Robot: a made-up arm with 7 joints.
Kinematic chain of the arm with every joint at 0, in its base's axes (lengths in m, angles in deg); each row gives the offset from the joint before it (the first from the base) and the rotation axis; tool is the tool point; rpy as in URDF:
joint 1: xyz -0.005 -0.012 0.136 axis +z
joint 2: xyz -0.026 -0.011 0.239 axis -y
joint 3: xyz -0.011 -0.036 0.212 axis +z
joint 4: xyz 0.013 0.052 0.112 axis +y
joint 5: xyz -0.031 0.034 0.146 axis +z
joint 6: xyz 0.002 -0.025 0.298 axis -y
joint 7: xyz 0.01 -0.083 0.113 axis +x
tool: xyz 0.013 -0.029 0.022 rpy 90 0 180
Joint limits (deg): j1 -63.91..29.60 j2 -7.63..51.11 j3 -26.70..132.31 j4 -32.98..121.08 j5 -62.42..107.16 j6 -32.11..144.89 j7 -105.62..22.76
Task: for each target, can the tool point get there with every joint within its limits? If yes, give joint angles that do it. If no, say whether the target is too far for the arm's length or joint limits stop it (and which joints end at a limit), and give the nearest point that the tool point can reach.
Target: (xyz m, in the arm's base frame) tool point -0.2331 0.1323 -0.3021
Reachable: no: joint limits stop it (at a limit: joint 2, joint 3, joint 4, joint 5) | nearest point -0.2896 0.1681 -0.0075 | short by 0.302 m
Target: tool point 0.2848 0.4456 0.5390
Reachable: yes | joints -43.54 37.75 87.66 102.91 -5.03 -12.20 -54.92
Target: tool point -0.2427 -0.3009 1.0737
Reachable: yes | joints -12.93 4.29 83.56 -15.83 -16.80 95.73 -90.01
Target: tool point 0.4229 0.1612 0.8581
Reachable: yes | joints -42.19 18.97 49.68 76.82 60.66 16.37 -11.86
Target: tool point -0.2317 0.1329 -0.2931
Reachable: no: joint limits stop it (at a limit: joint 2, joint 3, joint 4, joint 5) | nearest point -0.2885 0.1692 -0.0074 | short by 0.294 m
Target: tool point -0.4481 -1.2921 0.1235
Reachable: no: too far | nearest point -0.4656 -0.7106 0.5337 | short by 0.712 m
